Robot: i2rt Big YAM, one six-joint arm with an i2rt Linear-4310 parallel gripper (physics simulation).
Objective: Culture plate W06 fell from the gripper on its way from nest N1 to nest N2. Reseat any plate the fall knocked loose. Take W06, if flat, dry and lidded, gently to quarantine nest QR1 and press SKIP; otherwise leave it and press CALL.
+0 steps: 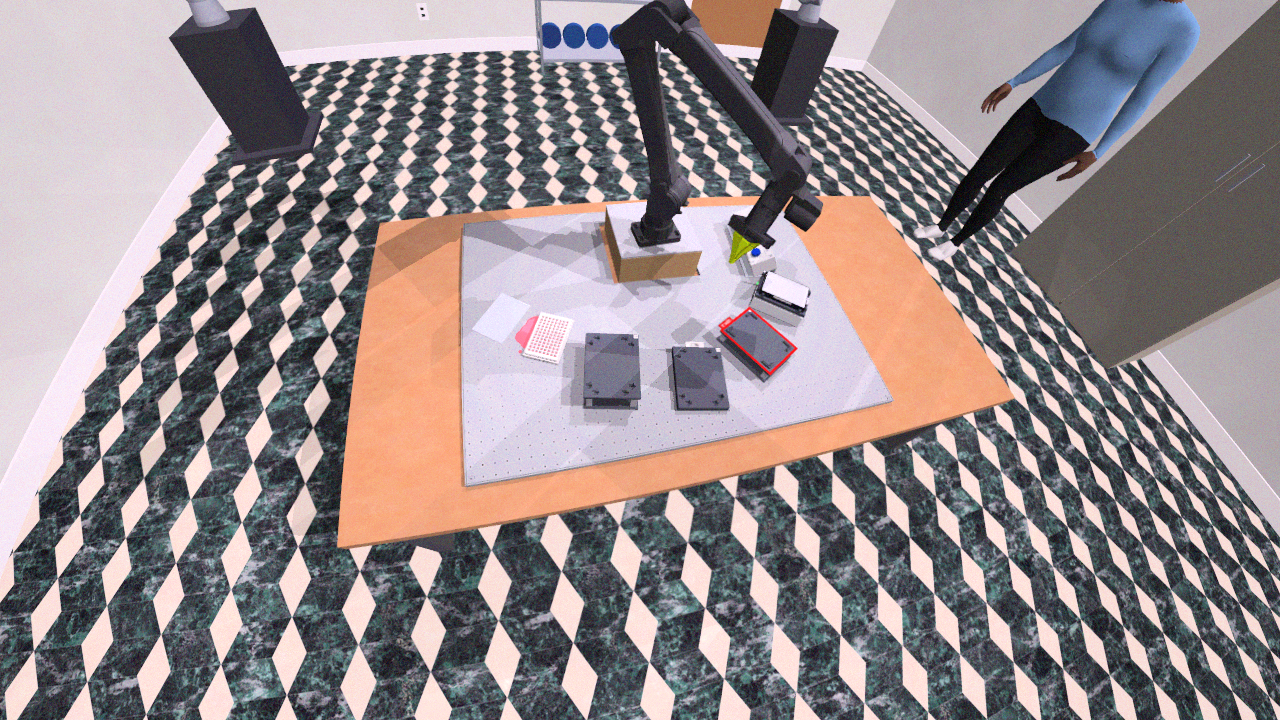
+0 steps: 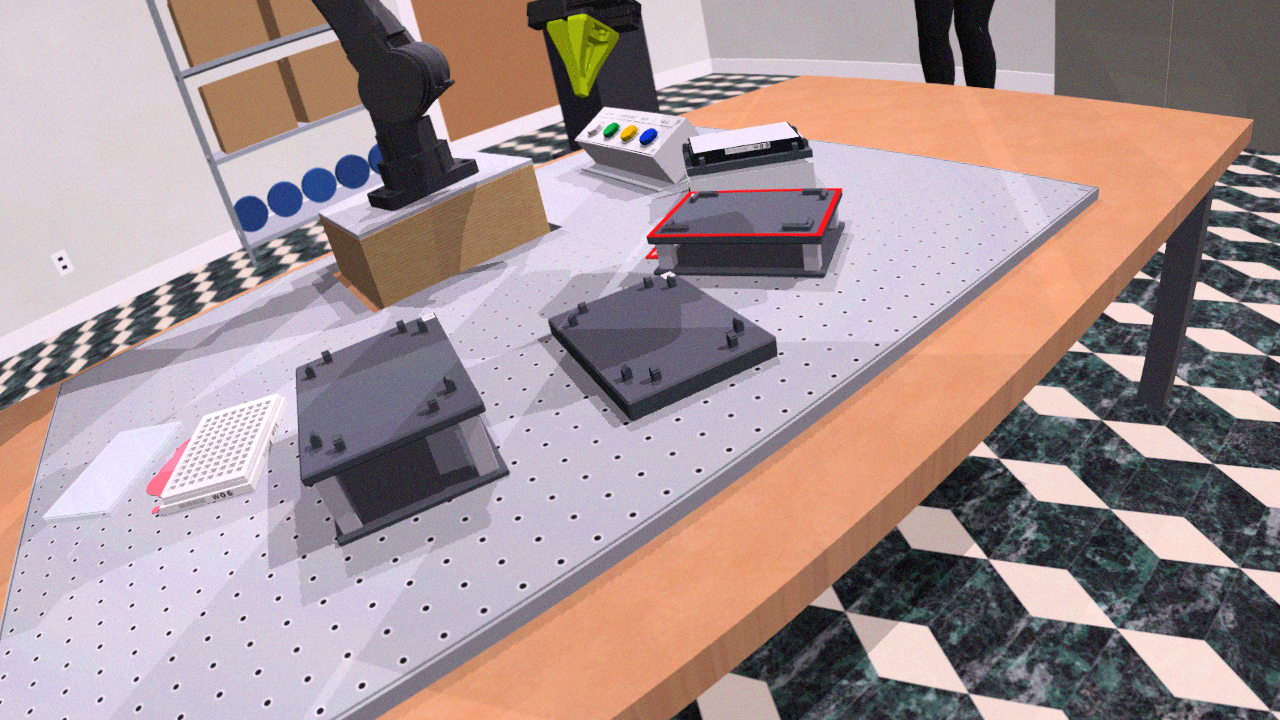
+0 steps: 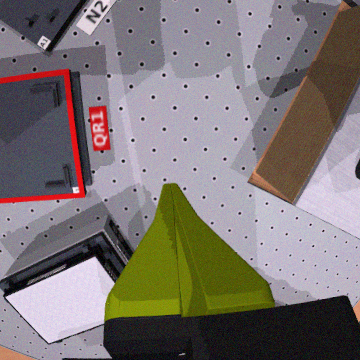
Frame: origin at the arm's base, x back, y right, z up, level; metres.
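Seen in the pictures: gripper, fingertip midpoint: (image 1: pixel 730 262) (image 2: pixel 581 96) (image 3: pixel 169 191); arm's base, link origin: (image 1: pixel 655 234) (image 2: pixel 424 188).
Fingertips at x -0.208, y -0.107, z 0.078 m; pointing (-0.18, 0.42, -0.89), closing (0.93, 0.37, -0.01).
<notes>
Pixels of each thing's top centre, then the offset from my fingertips to it.
- Plate W06, top centre: (image 2: pixel 221 442) (image 1: pixel 548 335) dz -0.151, dx -0.005, dy +0.441 m
- pink-red spill, top centre: (image 2: pixel 166 479) (image 1: pixel 523 336) dz -0.164, dx +0.015, dy +0.500 m
- clear lid, top centre: (image 2: pixel 113 467) (image 1: pixel 501 316) dz -0.157, dx +0.082, dy +0.543 m
- tall dark nest, top centre: (image 2: pixel 370 370) (image 1: pixel 612 361) dz -0.097, dx -0.142, dy +0.324 m
- nest N2, top centre: (image 2: pixel 650 316) (image 1: pixel 701 374) dz -0.139, dx -0.200, dy +0.123 m
- Red-rimmed QR1, top centre: (image 2: pixel 747 205) (image 1: pixel 760 338) dz -0.119, dx -0.150, dy -0.054 m
- button box, top centre: (image 2: pixel 631 114) (image 1: pixel 757 229) dz -0.081, dx +0.181, dy -0.204 m
- dark device with a white-topped plate, top centre: (image 3: pixel 68 304) (image 2: pixel 742 136) (image 1: pixel 786 288) dz -0.096, dx -0.034, dy -0.187 m
Plate W06 (image 1: pixel 549 337) (image 2: pixel 225 447) lies upright on the board, unlidded, with a pink-red spill (image 1: pixel 525 333) (image 2: pixel 162 476) at its side. A clear lid (image 1: pixel 501 317) (image 2: pixel 116 471) lies apart beside it. The tall dark nest (image 1: pixel 612 367) (image 2: pixel 384 394), its label not legible, and nest N2 (image 1: pixel 699 377) (image 2: pixel 657 335) (image 3: pixel 35 15) hold no plate. Red-rimmed QR1 (image 1: pixel 759 341) (image 2: pixel 747 213) (image 3: pixel 30 140) is empty. The button box (image 1: pixel 764 264) (image 2: pixel 626 152) has grey, green, yellow and blue buttons; the button lettering is too small to read. My gripper (image 1: pixel 733 260) (image 2: pixel 582 94) (image 3: pixel 169 191) is shut and empty, above the box area.
A dark device with a white-topped plate (image 1: pixel 786 289) (image 2: pixel 744 140) (image 3: pixel 62 300) stands between QR1 and the button box. The arm's wooden base block (image 1: pixel 657 262) (image 2: pixel 447 241) (image 3: pixel 305 115) stands at the back. A person (image 1: pixel 1087 80) stands beyond the table's right side.
</notes>
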